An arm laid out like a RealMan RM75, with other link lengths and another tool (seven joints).
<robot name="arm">
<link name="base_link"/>
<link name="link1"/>
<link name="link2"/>
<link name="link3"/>
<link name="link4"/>
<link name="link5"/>
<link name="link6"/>
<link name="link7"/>
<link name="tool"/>
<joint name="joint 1" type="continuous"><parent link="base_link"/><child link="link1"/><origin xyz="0 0 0.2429" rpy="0 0 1.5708"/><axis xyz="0 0 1"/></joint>
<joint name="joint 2" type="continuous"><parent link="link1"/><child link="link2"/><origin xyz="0 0 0" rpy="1.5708 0 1.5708"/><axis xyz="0 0 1"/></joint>
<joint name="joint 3" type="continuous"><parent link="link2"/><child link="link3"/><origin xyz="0 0.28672 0" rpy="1.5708 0 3.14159"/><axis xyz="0 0 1"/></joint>
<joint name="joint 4" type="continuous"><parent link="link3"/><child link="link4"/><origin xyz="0 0 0" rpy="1.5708 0 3.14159"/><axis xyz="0 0 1"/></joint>
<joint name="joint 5" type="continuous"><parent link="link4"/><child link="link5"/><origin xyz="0 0.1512 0" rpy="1.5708 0 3.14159"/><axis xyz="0 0 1"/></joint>
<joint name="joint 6" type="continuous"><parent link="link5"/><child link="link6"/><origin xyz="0 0 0" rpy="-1.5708 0 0"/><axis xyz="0 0 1"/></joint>
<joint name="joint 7" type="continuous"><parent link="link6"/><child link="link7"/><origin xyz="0 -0.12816 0" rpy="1.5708 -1.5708 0"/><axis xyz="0 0 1"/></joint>
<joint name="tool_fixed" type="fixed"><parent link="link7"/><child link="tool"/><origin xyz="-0.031 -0.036 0.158" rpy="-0.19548 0 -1.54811"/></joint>
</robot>
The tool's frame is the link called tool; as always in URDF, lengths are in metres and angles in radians. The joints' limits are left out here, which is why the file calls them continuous.
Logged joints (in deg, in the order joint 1, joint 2, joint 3, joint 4, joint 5, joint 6, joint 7), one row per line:
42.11 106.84 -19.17 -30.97 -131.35 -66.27 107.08
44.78 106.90 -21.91 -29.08 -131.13 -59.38 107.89
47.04 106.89 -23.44 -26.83 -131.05 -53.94 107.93
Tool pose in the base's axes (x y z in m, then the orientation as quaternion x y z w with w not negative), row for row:
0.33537 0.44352 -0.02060 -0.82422 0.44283 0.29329 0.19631
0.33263 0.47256 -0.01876 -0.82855 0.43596 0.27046 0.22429
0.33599 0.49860 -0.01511 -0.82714 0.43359 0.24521 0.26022
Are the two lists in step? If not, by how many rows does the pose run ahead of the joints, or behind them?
The pose runs 2 rows behind the joints: the pose in row i belongs to the joints in row i - 2.
